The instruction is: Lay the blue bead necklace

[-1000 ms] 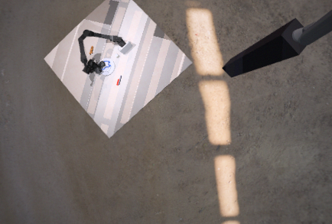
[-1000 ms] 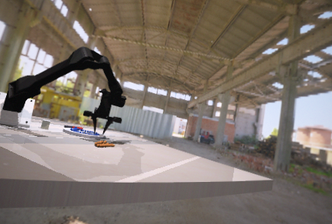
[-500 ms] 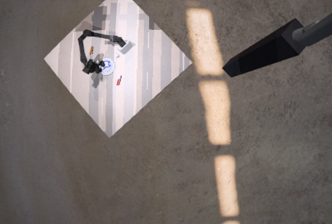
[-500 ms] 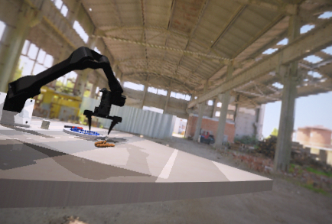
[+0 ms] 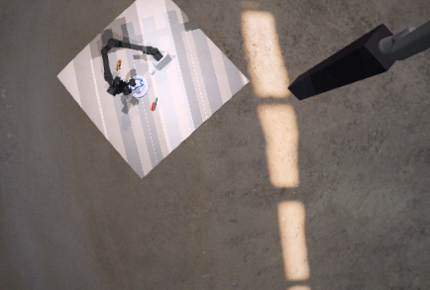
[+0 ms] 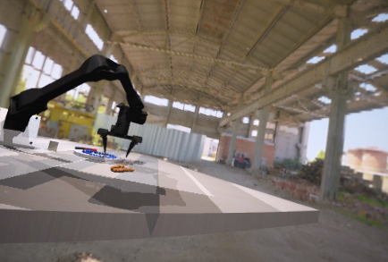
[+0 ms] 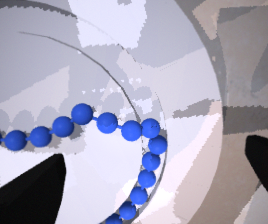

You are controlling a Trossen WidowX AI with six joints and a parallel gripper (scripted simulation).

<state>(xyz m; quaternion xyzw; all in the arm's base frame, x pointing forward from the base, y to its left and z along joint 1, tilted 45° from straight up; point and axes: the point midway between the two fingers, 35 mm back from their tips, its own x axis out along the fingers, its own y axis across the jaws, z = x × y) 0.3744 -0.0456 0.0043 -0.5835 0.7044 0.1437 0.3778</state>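
Now: the round white bead board 6 cm behind my gripper tip, 2 cm to the left of it and 1 cm below it. Round my gripper tip: small white block 24 cm behind, 4 cm to the left; then red pen-like object 26 cm to the left, 4 cm behind, 2 cm below.
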